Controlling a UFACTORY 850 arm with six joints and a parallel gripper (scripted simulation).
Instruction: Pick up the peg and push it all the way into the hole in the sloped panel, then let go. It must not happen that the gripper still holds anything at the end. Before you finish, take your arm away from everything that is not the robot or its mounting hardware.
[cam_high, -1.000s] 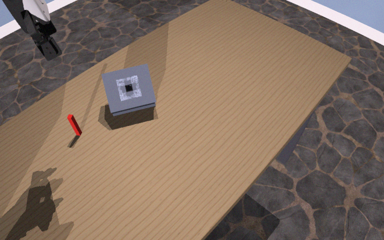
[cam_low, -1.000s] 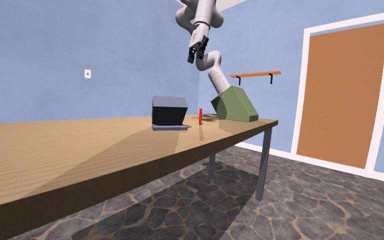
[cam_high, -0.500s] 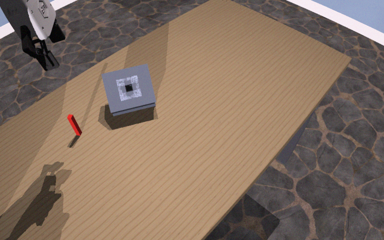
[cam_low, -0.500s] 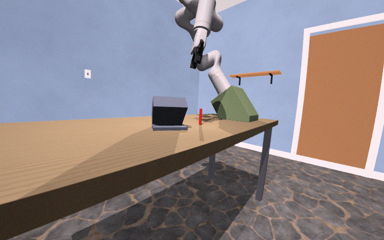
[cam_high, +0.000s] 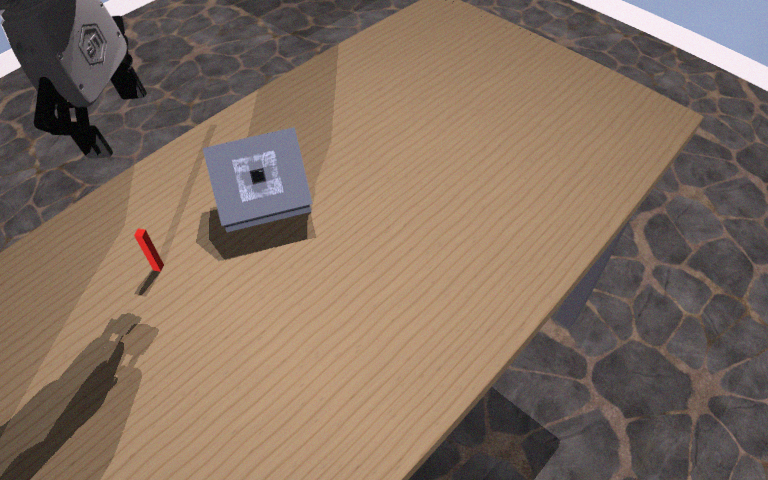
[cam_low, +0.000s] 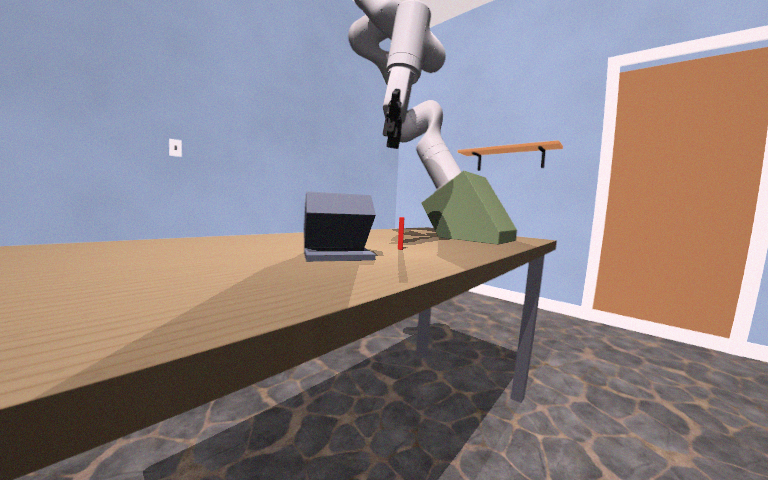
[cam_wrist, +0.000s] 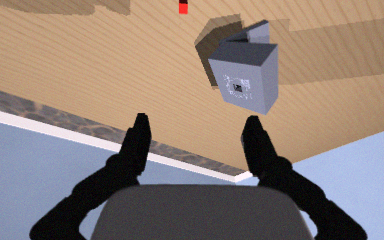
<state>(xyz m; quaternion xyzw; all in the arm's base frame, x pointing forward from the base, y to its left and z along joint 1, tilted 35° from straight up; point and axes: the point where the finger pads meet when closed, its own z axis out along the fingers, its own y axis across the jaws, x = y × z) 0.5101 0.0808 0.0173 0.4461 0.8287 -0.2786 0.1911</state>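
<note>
Now: the red peg 30 mm behind my hand, 20 mm to the left of it and 230 mm below it. Also, from my hand: thin grey plate 160 mm ahead, 260 mm below.
</note>
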